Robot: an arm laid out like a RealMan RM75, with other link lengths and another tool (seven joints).
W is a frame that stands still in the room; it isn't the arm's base.
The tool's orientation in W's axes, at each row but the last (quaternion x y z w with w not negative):
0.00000 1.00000 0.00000 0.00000
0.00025 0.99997 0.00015 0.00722
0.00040 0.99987 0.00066 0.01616
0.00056 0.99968 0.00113 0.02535
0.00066 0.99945 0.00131 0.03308
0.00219 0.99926 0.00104 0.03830
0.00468 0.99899 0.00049 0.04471
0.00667 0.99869 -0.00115 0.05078
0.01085 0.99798 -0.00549 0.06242
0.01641 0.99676 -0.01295 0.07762
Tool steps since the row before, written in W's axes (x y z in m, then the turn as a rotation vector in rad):
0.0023 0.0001 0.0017 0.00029 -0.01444 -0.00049
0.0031 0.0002 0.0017 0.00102 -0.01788 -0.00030
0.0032 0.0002 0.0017 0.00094 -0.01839 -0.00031
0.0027 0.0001 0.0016 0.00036 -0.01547 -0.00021
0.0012 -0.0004 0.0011 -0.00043 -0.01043 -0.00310
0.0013 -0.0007 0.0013 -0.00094 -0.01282 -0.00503
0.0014 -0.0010 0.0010 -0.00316 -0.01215 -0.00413
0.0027 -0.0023 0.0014 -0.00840 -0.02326 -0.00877
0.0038 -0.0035 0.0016 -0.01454 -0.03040 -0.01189
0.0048 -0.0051 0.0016 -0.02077 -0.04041 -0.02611
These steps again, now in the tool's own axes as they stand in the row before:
-0.0023 0.0001 -0.0017 -0.00029 -0.01444 0.00049
-0.0031 0.0002 -0.0017 -0.00102 -0.01788 0.00031
-0.0033 0.0002 -0.0016 -0.00094 -0.01839 0.00032
-0.0028 0.0001 -0.0015 -0.00037 -0.01547 0.00019
-0.0013 -0.0004 -0.0010 0.00062 -0.01044 0.00304
-0.0014 -0.0007 -0.0012 0.00127 -0.01284 0.00492
-0.0015 -0.0010 -0.0009 0.00340 -0.01218 0.00382
-0.0029 -0.0023 -0.0011 0.00894 -0.02336 0.00794
-0.0040 -0.0034 -0.0011 0.01527 -0.03060 0.01036
-0.0051 -0.0050 -0.0007 0.02332 -0.04049 0.02373

